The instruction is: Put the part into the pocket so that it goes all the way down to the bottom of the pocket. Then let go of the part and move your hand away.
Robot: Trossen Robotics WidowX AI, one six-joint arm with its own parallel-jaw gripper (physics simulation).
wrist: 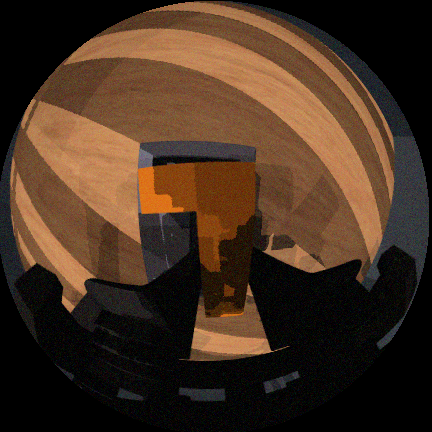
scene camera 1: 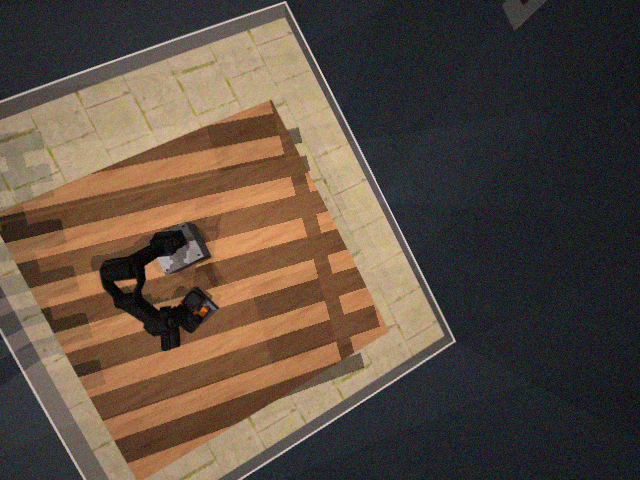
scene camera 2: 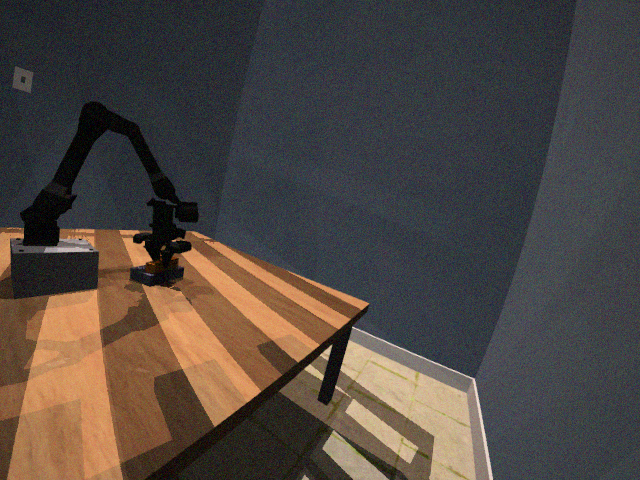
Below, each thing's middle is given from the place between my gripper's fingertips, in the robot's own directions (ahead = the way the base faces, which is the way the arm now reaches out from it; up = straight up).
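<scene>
The pocket block (wrist: 165,237) sits 30 mm below my hand and 20 mm to the left of it. As for the orange part (wrist: 222,193), I find it 10 mm above my hand and 20 mm to the left of it.
</scene>
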